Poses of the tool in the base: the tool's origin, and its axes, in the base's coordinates. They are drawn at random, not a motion.
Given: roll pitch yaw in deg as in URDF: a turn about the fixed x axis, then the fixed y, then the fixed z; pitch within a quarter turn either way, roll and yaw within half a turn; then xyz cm.
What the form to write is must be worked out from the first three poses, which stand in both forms.
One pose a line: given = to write
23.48 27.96 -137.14 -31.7 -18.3 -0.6 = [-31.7 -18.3 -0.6], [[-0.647 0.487 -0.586], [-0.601 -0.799 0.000], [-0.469 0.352 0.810]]
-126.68 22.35 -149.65 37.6 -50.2 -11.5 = [37.6 -50.2 -11.5], [[-0.798 -0.039 0.601], [-0.467 0.670 -0.577], [-0.380 -0.742 -0.552]]
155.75 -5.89 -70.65 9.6 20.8 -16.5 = [9.6 20.8 -16.5], [[0.330 -0.874 -0.357], [-0.939 -0.262 -0.224], [0.103 0.409 -0.907]]
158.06 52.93 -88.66 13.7 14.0 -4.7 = [13.7 14.0 -4.7], [[0.014 -0.920 -0.391], [-0.603 -0.320 0.731], [-0.798 0.225 -0.559]]
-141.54 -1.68 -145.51 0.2 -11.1 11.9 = [0.2 -11.1 11.9], [[-0.824 -0.458 0.333], [-0.566 0.635 -0.526], [0.029 -0.622 -0.783]]
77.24 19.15 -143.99 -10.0 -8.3 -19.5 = [-10.0 -8.3 -19.5], [[-0.764 -0.129 -0.632], [-0.555 -0.367 0.746], [-0.328 0.921 0.209]]
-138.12 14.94 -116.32 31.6 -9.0 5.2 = [31.6 -9.0 5.2], [[-0.428 -0.591 0.683], [-0.866 0.484 -0.124], [-0.258 -0.645 -0.719]]
